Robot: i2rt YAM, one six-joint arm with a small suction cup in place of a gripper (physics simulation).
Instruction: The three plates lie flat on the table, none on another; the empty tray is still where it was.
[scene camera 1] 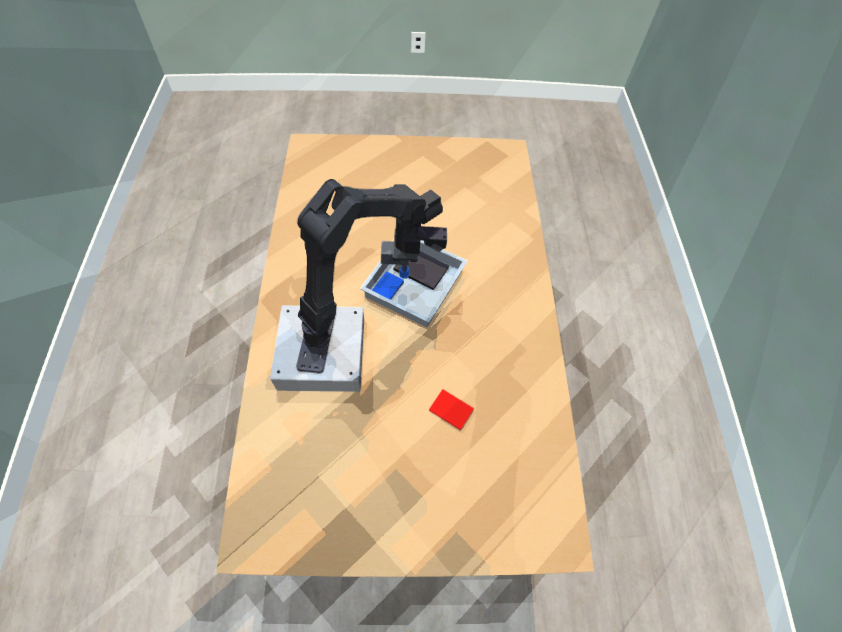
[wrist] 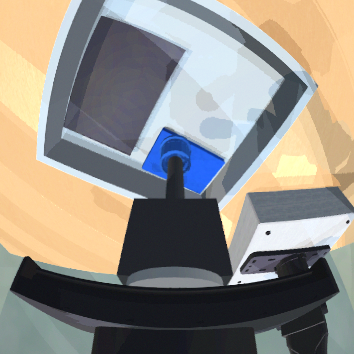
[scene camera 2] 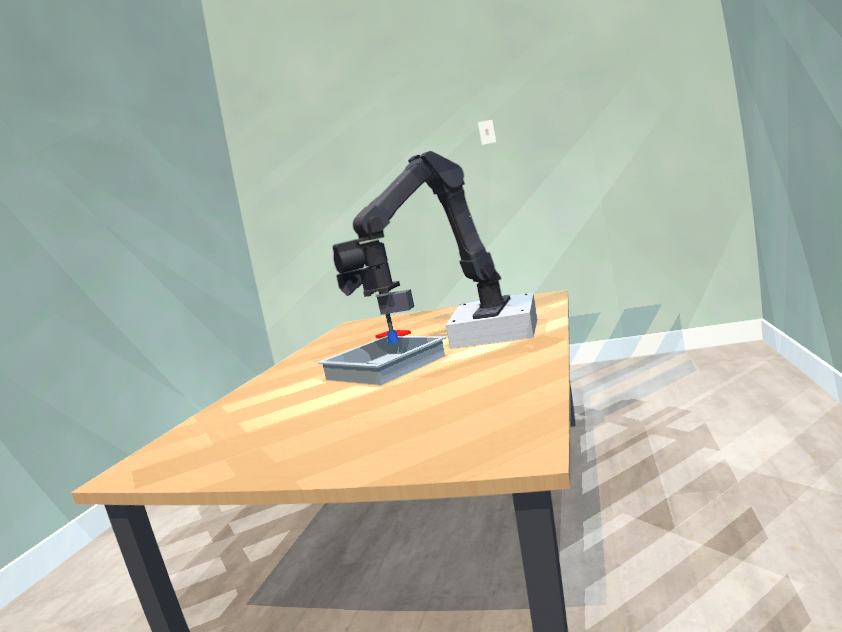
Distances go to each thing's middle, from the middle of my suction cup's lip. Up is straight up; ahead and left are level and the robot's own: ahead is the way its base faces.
Labels:
My suction cup is 5 cm above the grey tray (scene camera 2: 394,360), 3 cm short of it and 1 cm to the right of it. Also, from my suction cup: blue plate (wrist: 204,164) (6 cm below, 5 cm behind, 1 cm to the right); then red plate (scene camera 1: 446,406) (37 cm to the right, 17 cm ahead, 7 cm below); then dark plate (scene camera 1: 428,271) (7 cm to the left, 6 cm below, 5 cm ahead).

